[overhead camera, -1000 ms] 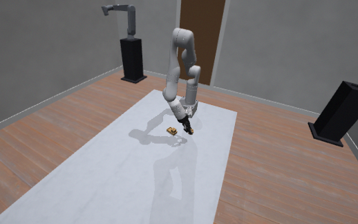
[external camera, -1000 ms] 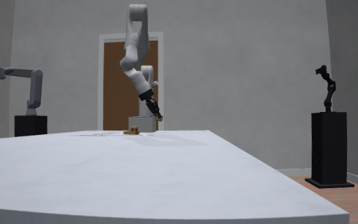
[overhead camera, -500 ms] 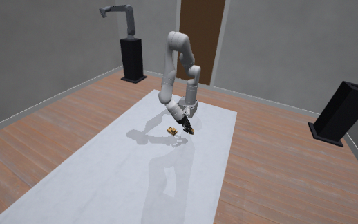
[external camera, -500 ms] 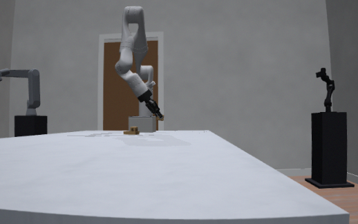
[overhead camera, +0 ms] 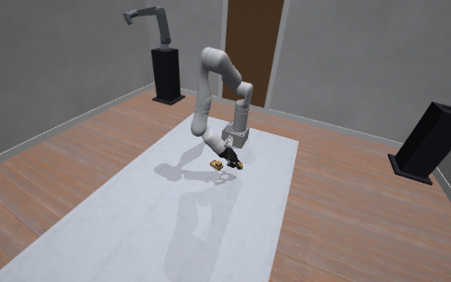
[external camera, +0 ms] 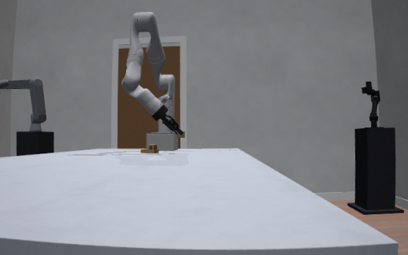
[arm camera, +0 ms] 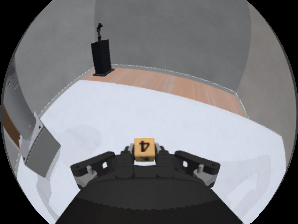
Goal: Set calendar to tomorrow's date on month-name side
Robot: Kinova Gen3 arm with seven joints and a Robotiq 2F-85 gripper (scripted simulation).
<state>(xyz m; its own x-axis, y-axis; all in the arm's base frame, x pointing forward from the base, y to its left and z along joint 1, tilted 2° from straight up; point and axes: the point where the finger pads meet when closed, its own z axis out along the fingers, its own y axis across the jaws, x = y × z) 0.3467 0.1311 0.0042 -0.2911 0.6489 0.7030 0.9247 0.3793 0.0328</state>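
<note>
Right now the wooden calendar tray is 140 mm to the right of my hand, 90 mm below it and 20 mm behind it. Round my hand: wooden digit cube: 10 mm to the left, 10 mm below.
</note>
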